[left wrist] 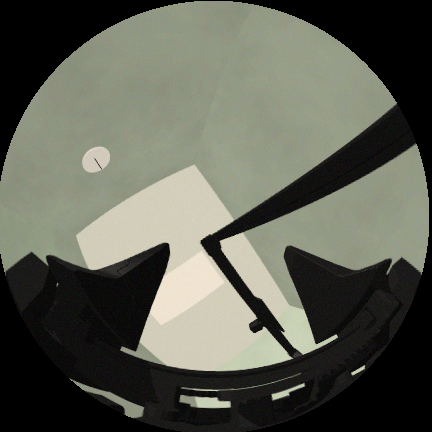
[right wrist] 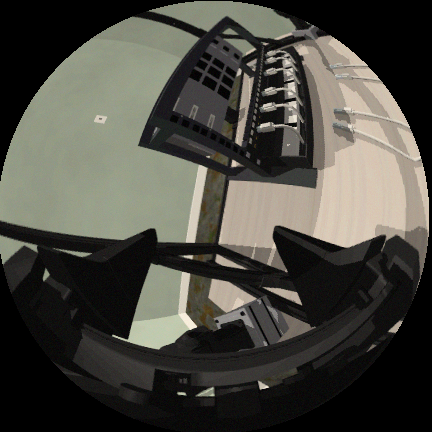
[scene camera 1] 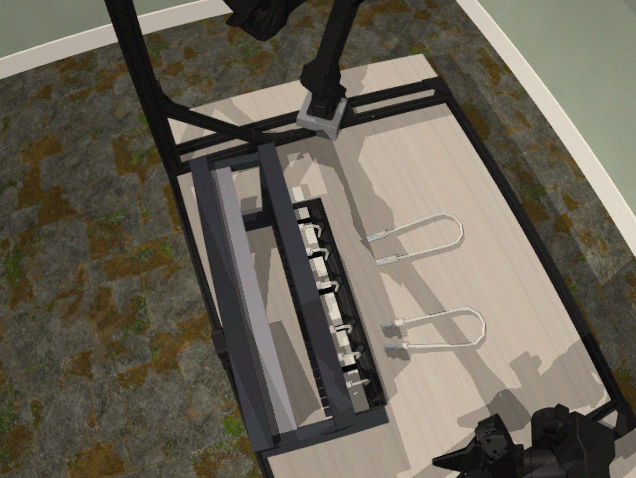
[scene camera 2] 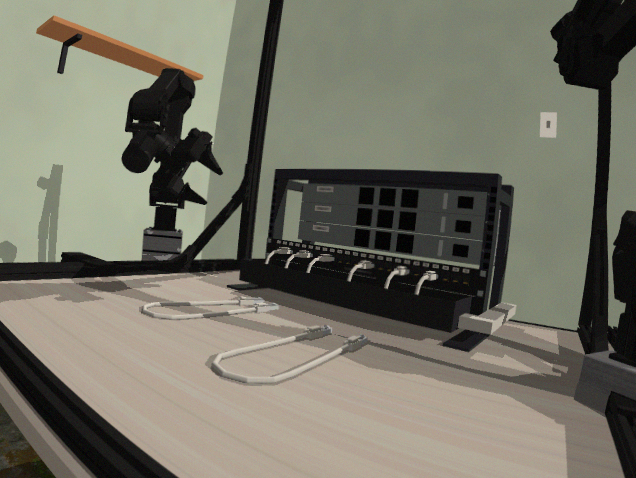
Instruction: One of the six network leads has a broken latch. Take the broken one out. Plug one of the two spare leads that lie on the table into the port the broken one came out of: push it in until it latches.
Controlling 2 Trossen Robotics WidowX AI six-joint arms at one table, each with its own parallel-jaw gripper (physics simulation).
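Pixels of known places: left gripper, between the fingertips: [left wrist: 229,251]; right gripper, between the fingertips: [right wrist: 215,233] [scene camera 1: 425,474] [scene camera 2: 214,188]; left arm's base, origin of its link: [scene camera 1: 322,107]; right arm's base, origin of its link: [right wrist: 236,334] [scene camera 2: 164,230].
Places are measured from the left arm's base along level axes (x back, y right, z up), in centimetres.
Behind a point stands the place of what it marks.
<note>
My left gripper [left wrist: 229,251] @(z 59.2, x -20.2, y 21.1 cm) is open with nothing between its fingers, pointing at wall and ceiling. My right gripper [right wrist: 215,233] @(z 15.5, x -73.4, y -36.3 cm) [scene camera 2: 213,187] @(z 15.5, x -73.4, y -36.3 cm) is open and empty, above the table to the left of the rack in scene camera 2. Six white leads are plugged in a row into the black port panel [scene camera 2: 349,295] @(z -0.8, x -39.9, y -16.1 cm); one of them [scene camera 2: 429,276] [right wrist: 266,127] and another [scene camera 2: 280,250] @(z 3.9, x -60.7, y -22.7 cm) are at opposite ends. I cannot tell which latch is broken. One looped spare lead [scene camera 1: 461,231] @(z -4.5, x -19.8, y -39.0 cm) [scene camera 2: 246,380] @(z -4.7, x -16.2, y -36.7 cm) and another spare lead [scene camera 1: 484,326] @(z -4.4, x -40.4, y -47.7 cm) [scene camera 2: 142,309] @(z -4.6, x -40.1, y -47.9 cm) lie on the table, in front of the panel.
The dark rack frame [scene camera 2: 385,174] @(z 20.3, x -45.6, y -8.8 cm) [scene camera 1: 277,195] @(z 21.2, x -38.2, y -1.9 cm) rises behind and above the row of plugs. A black upright post [scene camera 2: 259,102] @(z 42.4, x -91.8, y -25.3 cm) stands to its left in scene camera 2. A pale bar [scene camera 2: 478,322] @(z -1.4, x -24.0, y -2.5 cm) sticks out at the panel's right end. Black rails edge the table.
</note>
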